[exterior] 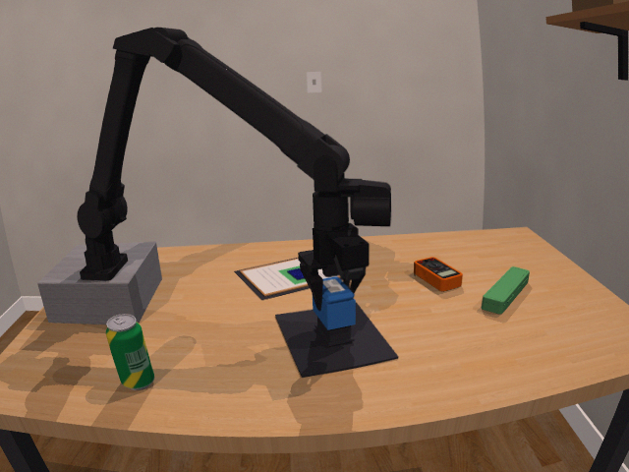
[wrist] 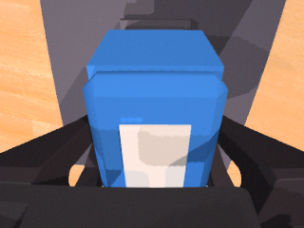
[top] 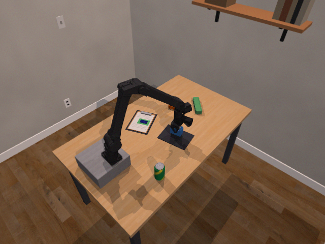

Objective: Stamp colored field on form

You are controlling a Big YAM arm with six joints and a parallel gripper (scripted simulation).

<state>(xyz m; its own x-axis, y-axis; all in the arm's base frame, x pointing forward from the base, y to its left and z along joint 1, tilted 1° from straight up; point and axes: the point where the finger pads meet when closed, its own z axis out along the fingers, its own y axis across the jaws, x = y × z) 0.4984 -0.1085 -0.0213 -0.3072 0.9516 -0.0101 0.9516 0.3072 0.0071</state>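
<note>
Right now the blue stamp is 20 mm below my hand. Also, from my hand: dark mat 70 mm below; then clipboard 310 mm to the left, 70 mm below, 70 mm behind; then green case 400 mm ahead, 120 mm to the left, 60 mm below.
</note>
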